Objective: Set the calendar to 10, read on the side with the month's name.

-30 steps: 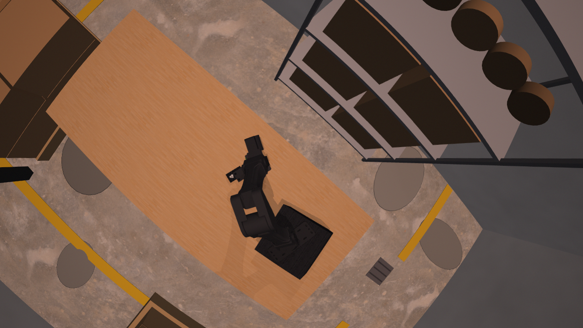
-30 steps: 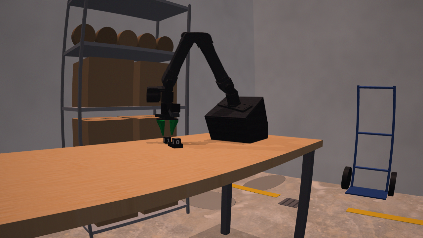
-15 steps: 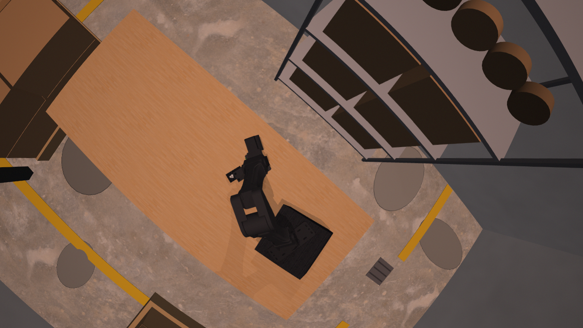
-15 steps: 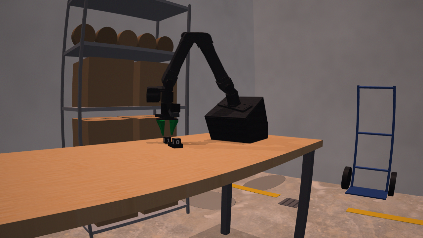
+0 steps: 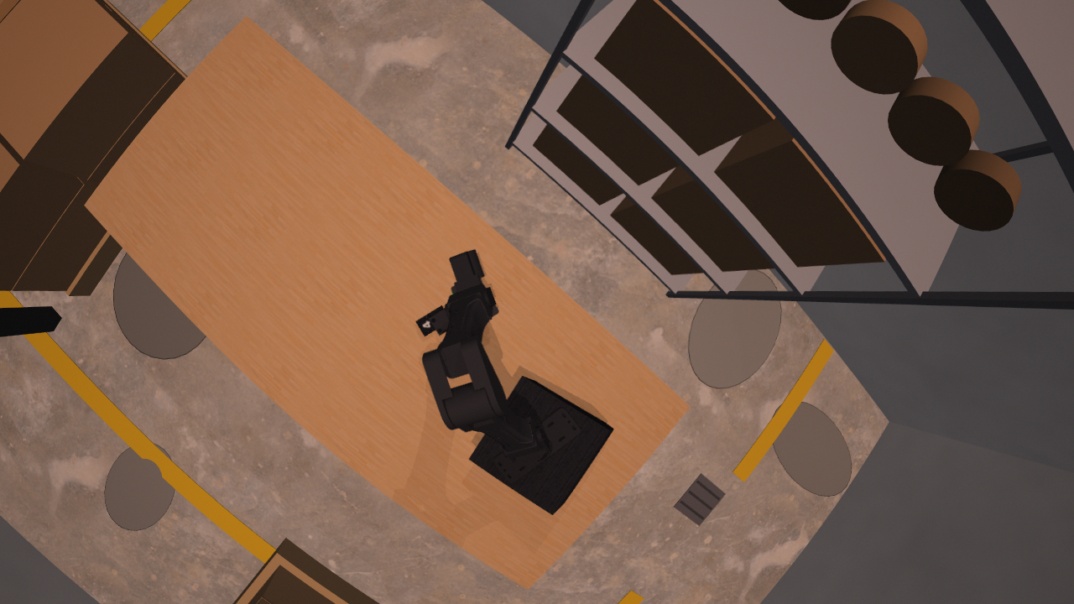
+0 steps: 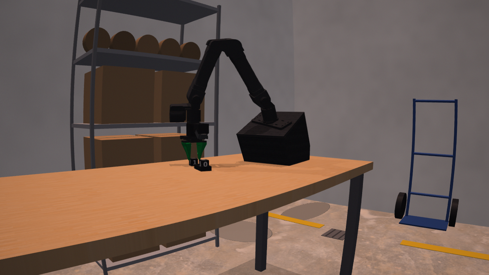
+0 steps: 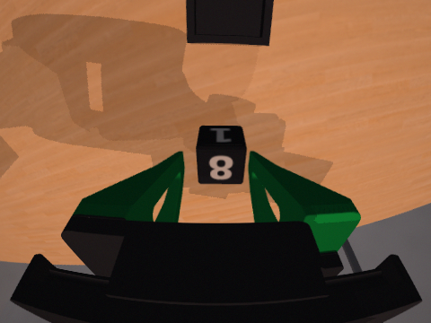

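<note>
The black tray is 1 cm ahead of my hand, 10 cm to the left of it and 2 cm below it.
</note>
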